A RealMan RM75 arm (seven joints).
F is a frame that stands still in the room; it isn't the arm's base.
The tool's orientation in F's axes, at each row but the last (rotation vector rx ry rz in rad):
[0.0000 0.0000 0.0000]
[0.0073 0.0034 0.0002]
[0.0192 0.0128 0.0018]
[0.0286 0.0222 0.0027]
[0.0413 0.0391 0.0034]
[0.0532 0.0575 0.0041]
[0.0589 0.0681 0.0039]
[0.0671 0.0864 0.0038]
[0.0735 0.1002 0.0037]
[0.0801 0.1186 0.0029]
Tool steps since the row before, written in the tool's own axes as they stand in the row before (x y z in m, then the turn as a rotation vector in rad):
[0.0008 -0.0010 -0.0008 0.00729 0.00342 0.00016]
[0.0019 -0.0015 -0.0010 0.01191 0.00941 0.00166]
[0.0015 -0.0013 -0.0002 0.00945 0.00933 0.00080]
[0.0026 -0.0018 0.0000 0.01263 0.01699 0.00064]
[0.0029 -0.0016 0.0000 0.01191 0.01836 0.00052]
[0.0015 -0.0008 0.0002 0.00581 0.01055 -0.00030]
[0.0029 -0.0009 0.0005 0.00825 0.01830 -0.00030]
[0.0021 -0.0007 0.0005 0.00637 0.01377 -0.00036]
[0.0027 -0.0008 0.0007 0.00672 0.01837 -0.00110]
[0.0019 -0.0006 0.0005 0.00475 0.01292 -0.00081]
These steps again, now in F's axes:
[0.0008 -0.0010 -0.0008 0.00729 0.00342 0.00016]
[0.0019 -0.0015 -0.0010 0.01191 0.00940 0.00169]
[0.0015 -0.0013 -0.0002 0.00944 0.00933 0.00086]
[0.0026 -0.0018 -0.0001 0.01260 0.01700 0.00085]
[0.0029 -0.0016 -0.0002 0.01187 0.01837 0.00081]
[0.0015 -0.0008 0.0001 0.00576 0.01058 -0.00007]
[0.0029 -0.0009 0.0002 0.00818 0.01833 0.00022]
[0.0021 -0.0007 0.0003 0.00630 0.01381 0.00002]
[0.0028 -0.0008 0.0004 0.00658 0.01845 -0.00041]
[0.0019 -0.0006 0.0002 0.00464 0.01298 -0.00033]

